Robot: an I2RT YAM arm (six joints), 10 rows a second.
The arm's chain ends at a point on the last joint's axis. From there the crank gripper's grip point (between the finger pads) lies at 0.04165 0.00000 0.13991 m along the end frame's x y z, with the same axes.
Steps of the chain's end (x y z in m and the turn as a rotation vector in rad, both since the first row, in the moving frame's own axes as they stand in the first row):
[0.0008, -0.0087, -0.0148, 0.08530, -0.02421, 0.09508]
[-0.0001, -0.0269, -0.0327, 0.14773, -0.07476, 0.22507]
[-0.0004, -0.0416, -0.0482, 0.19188, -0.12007, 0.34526]
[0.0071, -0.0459, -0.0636, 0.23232, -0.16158, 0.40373]
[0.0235, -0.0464, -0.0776, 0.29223, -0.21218, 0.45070]
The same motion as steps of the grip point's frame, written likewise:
[-0.0022, -0.0169, -0.0142, 0.08530, -0.02421, 0.09508]
[-0.0093, -0.0394, -0.0308, 0.14773, -0.07476, 0.22507]
[-0.0149, -0.0570, -0.0455, 0.19188, -0.12007, 0.34526]
[-0.0120, -0.0662, -0.0607, 0.23232, -0.16158, 0.40373]
[-0.0006, -0.0751, -0.0755, 0.29223, -0.21218, 0.45070]

